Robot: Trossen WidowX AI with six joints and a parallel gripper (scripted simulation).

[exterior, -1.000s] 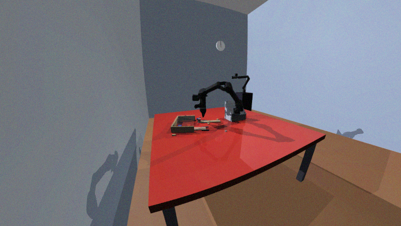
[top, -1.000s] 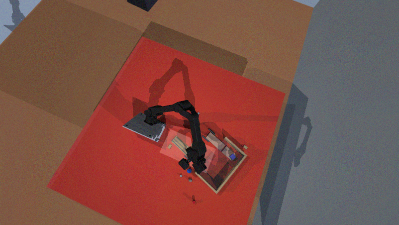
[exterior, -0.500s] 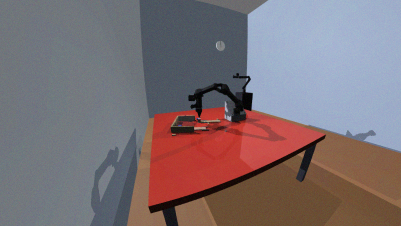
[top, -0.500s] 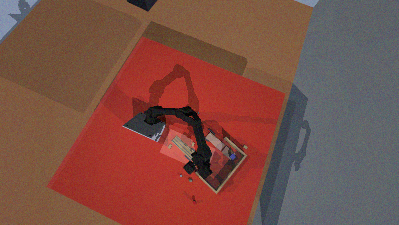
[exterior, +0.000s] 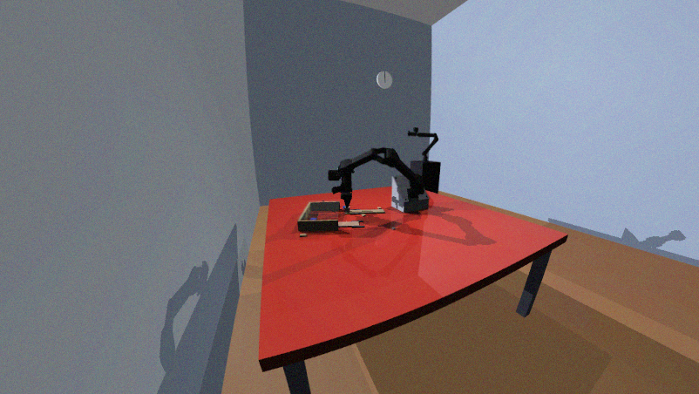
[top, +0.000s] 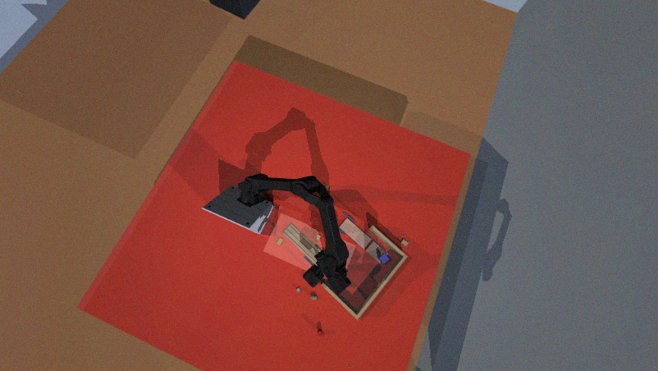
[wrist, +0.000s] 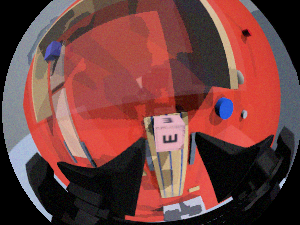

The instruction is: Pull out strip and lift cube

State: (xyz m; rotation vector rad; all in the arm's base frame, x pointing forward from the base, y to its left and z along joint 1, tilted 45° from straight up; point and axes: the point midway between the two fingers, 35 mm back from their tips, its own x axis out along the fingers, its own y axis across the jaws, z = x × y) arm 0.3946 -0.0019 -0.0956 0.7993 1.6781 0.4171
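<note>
Right now my gripper tip is 2 cm above the labelled cube. From my gripper tip the other things lie so: red piece 24 cm to the right, 11 cm ahead, 3 cm below.
</note>
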